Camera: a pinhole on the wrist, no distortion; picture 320 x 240 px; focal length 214.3 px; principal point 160.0 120.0 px. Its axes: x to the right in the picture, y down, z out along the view. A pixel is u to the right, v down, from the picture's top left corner.
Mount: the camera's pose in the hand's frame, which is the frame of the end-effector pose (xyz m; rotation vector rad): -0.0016 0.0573 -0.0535 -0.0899 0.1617 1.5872
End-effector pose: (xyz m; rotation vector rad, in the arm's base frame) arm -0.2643 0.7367 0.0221 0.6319 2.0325 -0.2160
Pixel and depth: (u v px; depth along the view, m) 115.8 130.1 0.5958
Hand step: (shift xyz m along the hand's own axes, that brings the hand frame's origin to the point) -0.0006 0.0306 0.5549
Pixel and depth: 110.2 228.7 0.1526
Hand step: -0.0714 0.0453 0.1063
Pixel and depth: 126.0 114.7 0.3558
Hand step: 0.0241 0.0585 0.3059
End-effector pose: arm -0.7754 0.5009 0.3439 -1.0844 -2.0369 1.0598
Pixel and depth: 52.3 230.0 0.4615
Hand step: -0.2125 -0.1020 0.4496
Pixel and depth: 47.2 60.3 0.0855
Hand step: 0.0270 0.0269 0.0368
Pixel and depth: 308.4 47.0 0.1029
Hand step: 0.0362 0.1446 0.0350
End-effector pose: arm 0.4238 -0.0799 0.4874 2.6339 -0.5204 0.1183
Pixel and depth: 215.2 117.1 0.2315
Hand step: 0.0102 0.1531 0.1652
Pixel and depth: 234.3 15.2 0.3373
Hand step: 0.1751 0.2293 0.2529
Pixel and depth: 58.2 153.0 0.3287
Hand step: -0.0340 -0.0452 0.2978
